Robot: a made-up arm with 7 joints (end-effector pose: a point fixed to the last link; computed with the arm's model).
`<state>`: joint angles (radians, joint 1 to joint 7).
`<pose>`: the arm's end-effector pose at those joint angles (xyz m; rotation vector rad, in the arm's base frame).
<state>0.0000 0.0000 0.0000 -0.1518 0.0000 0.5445 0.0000</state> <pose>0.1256 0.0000 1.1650 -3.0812 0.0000 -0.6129</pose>
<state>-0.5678 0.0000 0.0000 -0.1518 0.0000 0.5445 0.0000</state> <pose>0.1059 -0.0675 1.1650 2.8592 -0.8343 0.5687</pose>
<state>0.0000 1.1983 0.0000 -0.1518 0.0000 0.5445 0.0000</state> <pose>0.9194 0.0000 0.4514 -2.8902 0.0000 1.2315</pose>
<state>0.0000 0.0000 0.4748 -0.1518 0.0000 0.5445 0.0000</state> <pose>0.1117 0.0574 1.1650 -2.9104 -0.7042 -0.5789</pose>
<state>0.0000 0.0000 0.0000 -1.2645 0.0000 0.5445 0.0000</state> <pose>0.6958 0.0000 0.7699 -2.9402 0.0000 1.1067</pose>
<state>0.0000 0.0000 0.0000 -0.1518 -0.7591 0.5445 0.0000</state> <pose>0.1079 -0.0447 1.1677 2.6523 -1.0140 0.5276</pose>
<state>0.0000 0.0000 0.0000 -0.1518 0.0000 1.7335 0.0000</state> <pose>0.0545 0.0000 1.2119 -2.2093 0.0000 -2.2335</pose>
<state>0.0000 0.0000 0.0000 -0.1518 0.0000 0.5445 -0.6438</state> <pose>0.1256 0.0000 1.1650 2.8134 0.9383 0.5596</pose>
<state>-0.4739 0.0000 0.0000 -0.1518 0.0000 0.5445 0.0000</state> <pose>0.1117 -0.0573 1.1650 2.9108 -0.7029 0.5790</pose>
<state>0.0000 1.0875 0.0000 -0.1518 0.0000 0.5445 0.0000</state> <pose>0.8889 0.0000 0.5517 -2.9539 0.0000 1.0696</pose>
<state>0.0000 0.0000 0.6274 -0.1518 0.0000 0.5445 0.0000</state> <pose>0.1017 0.0737 1.1650 -2.8236 -0.9160 -0.5616</pose>
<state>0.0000 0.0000 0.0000 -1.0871 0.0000 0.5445 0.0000</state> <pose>0.6403 0.0000 0.8722 -3.0267 0.0000 0.8419</pose>
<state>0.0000 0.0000 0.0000 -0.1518 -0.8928 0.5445 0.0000</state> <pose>0.1016 -0.0506 1.1686 2.5455 -1.1677 0.5063</pose>
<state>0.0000 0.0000 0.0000 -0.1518 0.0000 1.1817 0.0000</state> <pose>0.0945 0.0000 1.2011 -2.7342 0.0000 -1.5472</pose>
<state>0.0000 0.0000 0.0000 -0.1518 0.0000 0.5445 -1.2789</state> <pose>0.1256 0.0000 1.1650 2.3045 1.7138 0.4584</pose>
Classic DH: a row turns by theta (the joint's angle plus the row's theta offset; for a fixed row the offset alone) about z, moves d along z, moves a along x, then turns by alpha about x. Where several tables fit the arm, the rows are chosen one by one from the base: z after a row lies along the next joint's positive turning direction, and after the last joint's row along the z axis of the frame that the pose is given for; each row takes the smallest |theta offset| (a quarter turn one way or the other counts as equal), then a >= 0, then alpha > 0; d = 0 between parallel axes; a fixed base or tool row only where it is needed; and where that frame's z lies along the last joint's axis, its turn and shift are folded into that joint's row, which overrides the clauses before.
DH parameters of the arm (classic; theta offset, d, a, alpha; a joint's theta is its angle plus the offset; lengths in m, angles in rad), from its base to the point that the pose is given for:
joint 1: 0 0.227 0 -1.5708
joint 2: 0 0 0 1.5708
joint 3: 0 0.282 0.093 1.5708
joint 4: 0 0 -0.132 -1.5708
joint 5: 0 0.614 0 1.5708
joint 6: 0 0 0.076 1.5708
joint 7: 0 0 0 0

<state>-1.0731 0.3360 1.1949 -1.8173 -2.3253 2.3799 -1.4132</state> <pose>0.7785 0.0832 0.3461 0.0587 1.5956 -0.6641</pose>
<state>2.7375 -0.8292 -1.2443 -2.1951 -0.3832 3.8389 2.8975</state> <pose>0.1684 0.6006 0.4677 -0.7975 0.9999 1.5378</pose>
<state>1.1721 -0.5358 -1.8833 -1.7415 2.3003 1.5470 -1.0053</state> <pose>0.5582 -0.6262 0.3574 -0.3926 0.2312 -1.5123</pose>
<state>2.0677 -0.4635 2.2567 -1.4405 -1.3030 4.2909 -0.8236</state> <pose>-0.1208 -0.7355 0.4824 1.2707 1.1596 0.0464</pose>
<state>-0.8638 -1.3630 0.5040 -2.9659 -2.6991 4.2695 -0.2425</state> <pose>0.2992 -0.1163 0.4194 0.7271 2.7113 -0.3317</pose>
